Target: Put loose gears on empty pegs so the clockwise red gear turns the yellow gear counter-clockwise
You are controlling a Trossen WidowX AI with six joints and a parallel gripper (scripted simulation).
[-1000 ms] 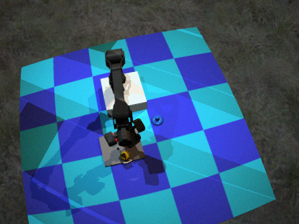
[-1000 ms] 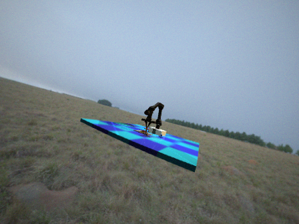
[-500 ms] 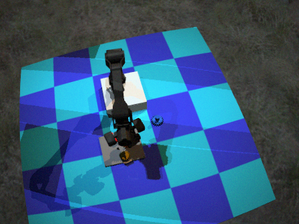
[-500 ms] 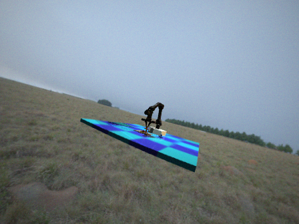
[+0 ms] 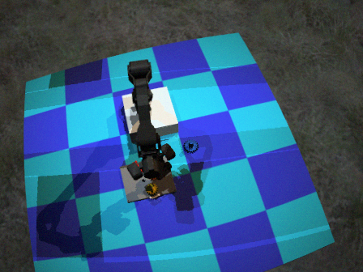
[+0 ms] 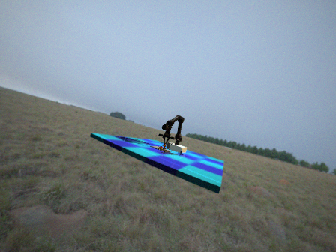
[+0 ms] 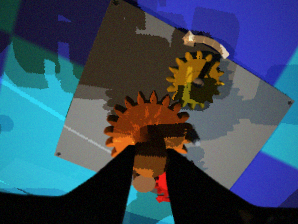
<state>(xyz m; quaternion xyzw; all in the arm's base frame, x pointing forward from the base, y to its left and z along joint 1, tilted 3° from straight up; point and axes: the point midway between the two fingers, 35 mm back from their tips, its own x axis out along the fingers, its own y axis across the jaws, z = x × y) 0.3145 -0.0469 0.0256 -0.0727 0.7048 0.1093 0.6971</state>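
Now: the red gear 6 cm to the right of my gripper tip, 6 cm below it and 6 cm behind it. The rest, counted from my gripper tip: orange gear 1 cm below; red arrow 9 cm behind, 7 cm to the right, 7 cm below; white arrow 8 cm ahead, 7 cm below, 2 cm to the right.
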